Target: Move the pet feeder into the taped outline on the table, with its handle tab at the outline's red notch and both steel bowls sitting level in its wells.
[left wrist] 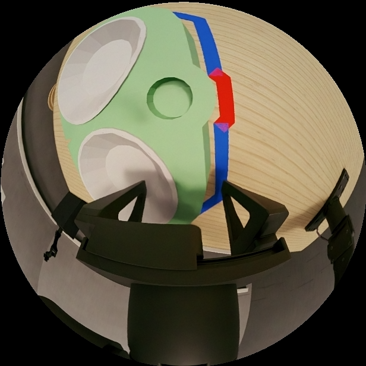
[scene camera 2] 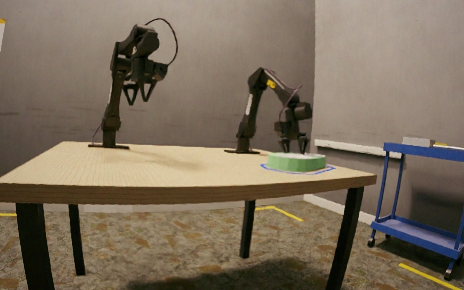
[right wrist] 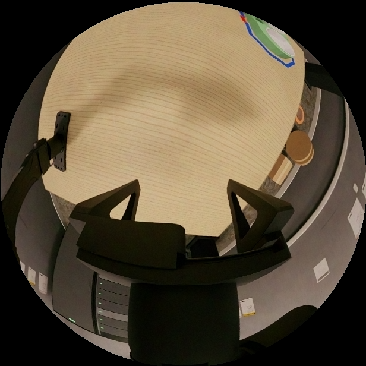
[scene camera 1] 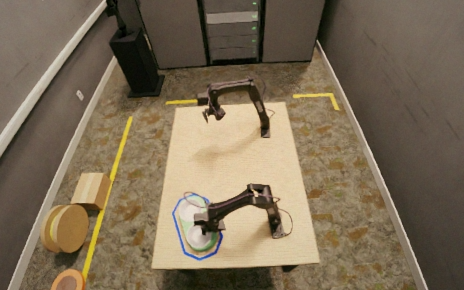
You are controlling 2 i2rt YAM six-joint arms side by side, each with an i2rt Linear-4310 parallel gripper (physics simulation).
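Places are measured from the left arm's base along level axes (x ahead, y left, z up), in centimetres.
Pixels of known places: left gripper, between the fingertips: (scene camera 1: pixel 212 231); right gripper, between the fingertips: (scene camera 2: pixel 137 104) (scene camera 1: pixel 213 121); left arm's base, origin of its link: (scene camera 2: pixel 242 152) (scene camera 1: pixel 274 220); right arm's base, origin of its link: (scene camera 2: pixel 108 147) (scene camera 1: pixel 265 127).
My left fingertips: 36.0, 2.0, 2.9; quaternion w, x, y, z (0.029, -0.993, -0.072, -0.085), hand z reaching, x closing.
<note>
Ahead of a thing's pixels: the offset from my left fingertips to its top centre, as dx, dy, dz. "spot": to the spot under its first point. Level surfaces: height alone.
The green pet feeder @(+7.8, -6.5, +1.7) (scene camera 1: pixel 210 245) (scene camera 2: pixel 296 162) (left wrist: pixel 175 135) lies flat within the blue taped outline @(spot: +20.8, -7.0, -2.8) (scene camera 1: pixel 176 225) (scene camera 2: pixel 310 173) (left wrist: pixel 207 40). Its rounded handle tab (left wrist: pixel 206 95) faces the red notch (left wrist: pixel 226 100), with a thin strip of wood between. One steel bowl @(+11.4, -13.4, +1.9) (scene camera 1: pixel 191 210) (left wrist: pixel 102 62) and the other steel bowl @(+7.1, +1.2, +1.9) (scene camera 1: pixel 201 237) (left wrist: pixel 127 165) sit in the wells and look level. My left gripper (scene camera 2: pixel 295 151) (left wrist: pixel 183 184) is open and empty, low at the feeder, one finger over the nearer bowl, the other beyond the feeder's notch-side edge. My right gripper (scene camera 2: pixel 138 102) (right wrist: pixel 183 183) is open, high above the table.
The wooden table @(dz -2.9) (scene camera 1: pixel 235 160) (scene camera 2: pixel 150 172) carries both arm bases along one side. A box (scene camera 1: pixel 91 191) and round brown objects (scene camera 1: pixel 70 228) stand on the floor to the left in scene camera 1. A blue cart (scene camera 2: pixel 420 240) stands beside the table at the right in scene camera 2.
</note>
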